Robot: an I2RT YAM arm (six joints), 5 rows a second.
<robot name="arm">
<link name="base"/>
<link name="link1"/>
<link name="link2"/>
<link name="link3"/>
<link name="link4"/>
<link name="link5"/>
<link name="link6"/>
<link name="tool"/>
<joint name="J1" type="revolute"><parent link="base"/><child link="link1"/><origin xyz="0 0 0.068"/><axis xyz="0 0 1"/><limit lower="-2.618" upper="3.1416"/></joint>
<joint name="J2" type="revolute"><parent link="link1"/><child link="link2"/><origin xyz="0.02 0.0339 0.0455"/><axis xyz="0 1 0"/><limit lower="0" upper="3.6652"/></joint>
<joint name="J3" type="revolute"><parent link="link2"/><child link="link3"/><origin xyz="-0.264 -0.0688 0"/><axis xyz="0 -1 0"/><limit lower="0" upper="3.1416"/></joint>
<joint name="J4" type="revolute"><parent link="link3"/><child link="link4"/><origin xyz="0.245 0.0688 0.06"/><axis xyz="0 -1 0"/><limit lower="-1.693" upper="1.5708"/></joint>
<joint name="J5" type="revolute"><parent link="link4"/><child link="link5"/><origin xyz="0.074 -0.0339 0.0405"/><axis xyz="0 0 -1"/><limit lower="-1.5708" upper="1.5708"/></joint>
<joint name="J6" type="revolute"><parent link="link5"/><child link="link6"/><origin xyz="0.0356 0 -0.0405"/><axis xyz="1 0 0"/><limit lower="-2.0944" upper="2.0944"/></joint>
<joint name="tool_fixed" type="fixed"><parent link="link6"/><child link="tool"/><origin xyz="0 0 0" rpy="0 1.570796 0"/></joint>
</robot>
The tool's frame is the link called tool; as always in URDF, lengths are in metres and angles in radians.
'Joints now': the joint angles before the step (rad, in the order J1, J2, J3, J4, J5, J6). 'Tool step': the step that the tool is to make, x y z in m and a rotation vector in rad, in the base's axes. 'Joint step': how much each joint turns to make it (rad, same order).
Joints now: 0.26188, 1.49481, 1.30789, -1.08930, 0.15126, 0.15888
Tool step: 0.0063, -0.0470, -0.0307, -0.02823, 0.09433, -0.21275
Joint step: -0.16488, 0.03792, -0.07572, 0.00875, 0.02211, 0.04455
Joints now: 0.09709, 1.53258, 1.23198, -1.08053, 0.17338, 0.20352
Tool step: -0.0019, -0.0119, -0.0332, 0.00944, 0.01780, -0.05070
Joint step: -0.04287, 0.01376, -0.11779, 0.11287, -0.00918, 0.00977
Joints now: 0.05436, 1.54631, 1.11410, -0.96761, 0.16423, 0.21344
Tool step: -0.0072, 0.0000, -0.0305, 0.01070, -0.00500, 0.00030
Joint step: 0.00011, 0.00068, -0.12454, 0.13054, -0.01029, 0.00163
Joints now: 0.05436, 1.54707, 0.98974, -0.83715, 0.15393, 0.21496
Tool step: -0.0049, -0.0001, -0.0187, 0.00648, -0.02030, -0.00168
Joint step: -0.00003, 0.00022, -0.08057, 0.10101, -0.00497, 0.00264
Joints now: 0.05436, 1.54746, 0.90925, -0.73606, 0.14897, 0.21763
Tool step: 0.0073, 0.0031, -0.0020, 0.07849, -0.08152, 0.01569
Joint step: 0.00010, 0.00000, -0.01693, 0.10238, -0.07551, 0.00239
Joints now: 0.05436, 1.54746, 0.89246, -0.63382, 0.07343, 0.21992
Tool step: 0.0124, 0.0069, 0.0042, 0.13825, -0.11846, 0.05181
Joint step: 0.00435, -0.00015, -0.00214, 0.12827, -0.13956, -0.00024
